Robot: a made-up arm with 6 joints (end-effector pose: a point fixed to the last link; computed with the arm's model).
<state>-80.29 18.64 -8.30 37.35 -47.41 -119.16</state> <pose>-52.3 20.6 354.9 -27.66 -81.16 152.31</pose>
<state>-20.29 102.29 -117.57 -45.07 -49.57 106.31</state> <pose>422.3 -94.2 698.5 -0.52 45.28 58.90</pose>
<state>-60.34 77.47 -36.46 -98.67 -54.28 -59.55</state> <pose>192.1 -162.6 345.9 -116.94 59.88 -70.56</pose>
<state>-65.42 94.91 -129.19 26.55 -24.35 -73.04</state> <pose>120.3 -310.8 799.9 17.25 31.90 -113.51</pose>
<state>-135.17 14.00 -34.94 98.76 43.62 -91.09</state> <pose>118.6 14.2 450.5 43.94 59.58 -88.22</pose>
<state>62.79 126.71 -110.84 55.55 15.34 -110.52</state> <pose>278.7 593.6 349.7 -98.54 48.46 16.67</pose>
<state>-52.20 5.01 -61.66 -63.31 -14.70 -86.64</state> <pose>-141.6 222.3 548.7 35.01 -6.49 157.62</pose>
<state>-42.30 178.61 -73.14 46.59 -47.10 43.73</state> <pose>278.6 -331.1 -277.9 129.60 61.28 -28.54</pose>
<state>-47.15 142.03 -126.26 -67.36 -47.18 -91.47</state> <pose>531.1 -465.3 314.0 -106.39 24.52 -125.45</pose>
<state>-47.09 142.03 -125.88 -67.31 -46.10 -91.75</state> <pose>531.4 -466.5 311.0 -107.24 25.86 -125.38</pose>
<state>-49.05 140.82 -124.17 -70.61 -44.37 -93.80</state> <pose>512.5 -482.3 310.3 -113.91 26.12 -126.46</pose>
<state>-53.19 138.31 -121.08 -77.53 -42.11 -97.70</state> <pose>470.4 -510.9 312.3 124.66 -24.19 124.98</pose>
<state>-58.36 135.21 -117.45 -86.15 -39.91 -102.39</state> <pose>414.2 -540.8 316.2 124.96 -18.60 109.56</pose>
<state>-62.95 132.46 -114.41 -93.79 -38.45 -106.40</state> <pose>361.8 -561.6 321.0 125.14 -13.57 96.41</pose>
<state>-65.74 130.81 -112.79 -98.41 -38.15 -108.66</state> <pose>329.6 -571.1 325.0 125.33 -10.26 89.02</pose>
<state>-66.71 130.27 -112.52 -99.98 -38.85 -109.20</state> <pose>319.1 -573.1 327.8 125.56 -8.66 87.25</pose>
